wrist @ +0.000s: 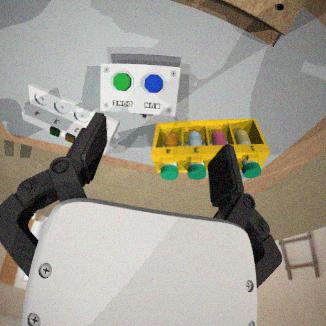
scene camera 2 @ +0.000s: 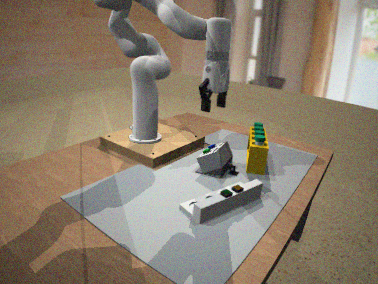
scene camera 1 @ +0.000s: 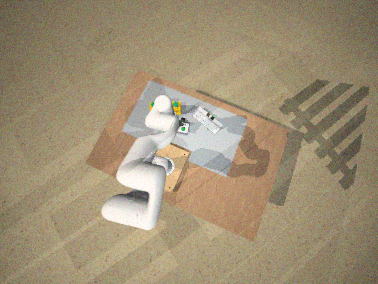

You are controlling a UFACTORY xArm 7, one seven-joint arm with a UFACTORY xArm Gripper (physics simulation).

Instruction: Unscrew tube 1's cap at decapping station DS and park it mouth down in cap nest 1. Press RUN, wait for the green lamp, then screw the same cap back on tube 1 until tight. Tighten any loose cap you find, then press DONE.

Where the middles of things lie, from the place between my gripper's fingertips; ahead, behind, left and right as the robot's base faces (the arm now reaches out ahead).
The grey button box point(scene camera 2: 215, 163) is 6 cm ahead of my hand, 3 cm to the right of it and 15 cm below it.
